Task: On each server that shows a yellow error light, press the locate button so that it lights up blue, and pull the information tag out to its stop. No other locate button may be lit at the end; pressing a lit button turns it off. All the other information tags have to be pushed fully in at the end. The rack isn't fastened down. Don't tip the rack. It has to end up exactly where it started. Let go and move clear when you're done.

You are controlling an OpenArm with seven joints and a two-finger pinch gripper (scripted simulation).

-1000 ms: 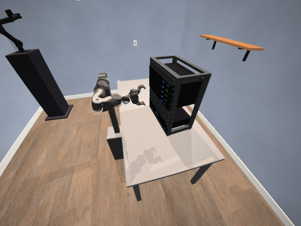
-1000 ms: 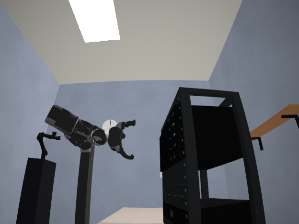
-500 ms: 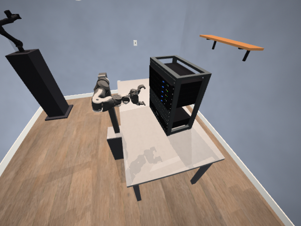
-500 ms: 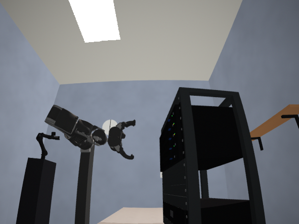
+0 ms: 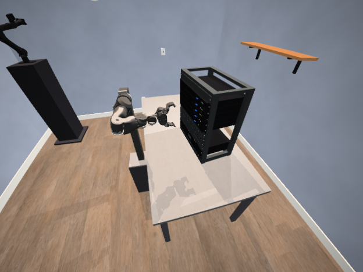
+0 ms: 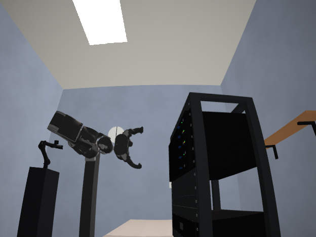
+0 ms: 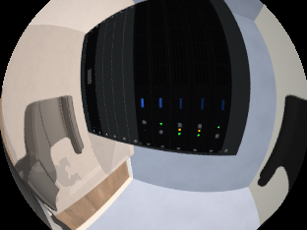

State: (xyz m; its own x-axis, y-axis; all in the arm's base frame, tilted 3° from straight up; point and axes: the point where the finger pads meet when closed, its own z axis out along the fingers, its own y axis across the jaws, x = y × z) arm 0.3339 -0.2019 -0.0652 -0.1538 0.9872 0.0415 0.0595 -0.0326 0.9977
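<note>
My gripper is now 15 cm short of the locate button, 5 cm below it and 3 cm to the left of it. From my hand the other things lie so: information tag (18 cm ahead, 5 cm above, 3 cm to the left).
</note>
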